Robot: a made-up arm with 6 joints.
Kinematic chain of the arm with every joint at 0, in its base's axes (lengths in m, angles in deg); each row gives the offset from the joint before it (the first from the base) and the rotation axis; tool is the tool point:
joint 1: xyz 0 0 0.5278 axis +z
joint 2: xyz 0 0 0 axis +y
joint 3: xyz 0 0 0.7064 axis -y
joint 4: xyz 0 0 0 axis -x
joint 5: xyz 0.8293 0 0 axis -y
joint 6: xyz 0 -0.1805 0 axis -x
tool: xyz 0 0 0
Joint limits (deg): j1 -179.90..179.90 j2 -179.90..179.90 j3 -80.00..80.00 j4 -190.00..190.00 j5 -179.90..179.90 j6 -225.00..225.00
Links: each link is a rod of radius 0.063 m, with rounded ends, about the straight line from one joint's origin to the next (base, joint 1, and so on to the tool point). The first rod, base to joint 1, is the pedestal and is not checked.
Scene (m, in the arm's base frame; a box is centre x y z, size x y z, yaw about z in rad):
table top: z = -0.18
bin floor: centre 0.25 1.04 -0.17 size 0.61 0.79 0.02 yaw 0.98
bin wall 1: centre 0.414 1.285 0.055 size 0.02 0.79 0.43 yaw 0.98
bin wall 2: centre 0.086 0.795 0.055 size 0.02 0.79 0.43 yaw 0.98
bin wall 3: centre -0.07 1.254 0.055 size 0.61 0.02 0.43 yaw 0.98
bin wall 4: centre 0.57 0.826 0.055 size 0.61 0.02 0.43 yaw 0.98
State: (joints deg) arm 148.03 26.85 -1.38 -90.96 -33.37 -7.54
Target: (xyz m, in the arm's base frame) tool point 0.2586 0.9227 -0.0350
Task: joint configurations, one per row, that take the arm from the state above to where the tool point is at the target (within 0.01 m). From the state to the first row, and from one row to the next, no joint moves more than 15 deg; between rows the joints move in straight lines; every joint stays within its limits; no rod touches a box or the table.
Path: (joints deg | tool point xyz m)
1: 133.74 27.55 -1.61 -88.38 -33.37 -7.54 | -0.6621 0.6993 0.5925
2: 119.45 28.26 -1.84 -85.80 -33.37 -7.54 | -0.4613 0.8439 0.5784
3: 105.16 28.96 -2.07 -83.21 -33.37 -7.54 | -0.2305 0.9324 0.5648
4: 90.87 29.67 -2.30 -80.63 -33.37 -7.54 | 0.0148 0.9592 0.5514
5: 76.58 30.37 -2.53 -78.05 -33.37 -7.54 | 0.2586 0.9227 0.5385
6: 76.61 43.81 2.56 -77.88 -33.37 -7.54 | 0.2676 0.9603 0.3581
7: 76.64 57.25 7.66 -77.71 -33.37 -7.54 | 0.2679 0.9615 0.1642
8: 76.67 70.69 12.75 -77.54 -33.37 -7.54 | 0.2587 0.9227 -0.0350

